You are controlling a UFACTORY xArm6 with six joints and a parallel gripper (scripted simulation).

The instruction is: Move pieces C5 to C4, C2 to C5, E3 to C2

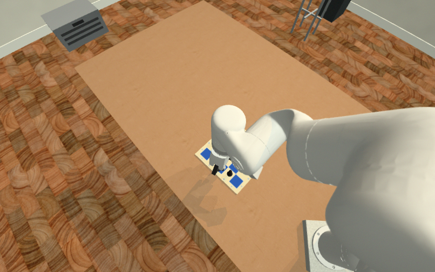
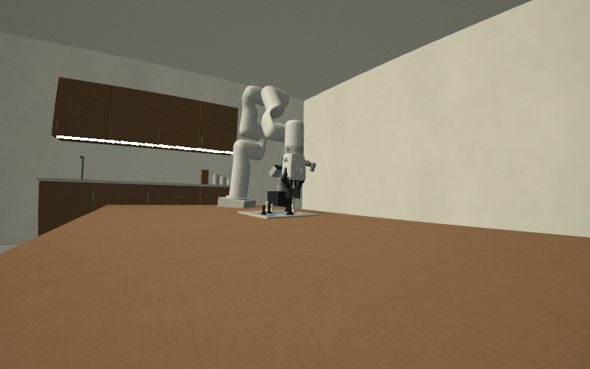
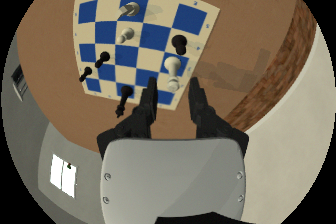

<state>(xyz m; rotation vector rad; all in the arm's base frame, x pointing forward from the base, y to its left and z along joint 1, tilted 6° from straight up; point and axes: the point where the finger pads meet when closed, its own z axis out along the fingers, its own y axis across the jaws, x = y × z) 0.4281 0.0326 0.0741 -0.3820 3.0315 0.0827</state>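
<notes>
Right now my hand is 40 mm above the white chess piece. From my hand the other things lie so: white pawn 70 mm to the right, 60 mm below, 40 mm behind; then blue-and-cream chessboard 80 mm below, 70 mm to the right; then black pawn 50 mm below, 40 mm behind.
</notes>
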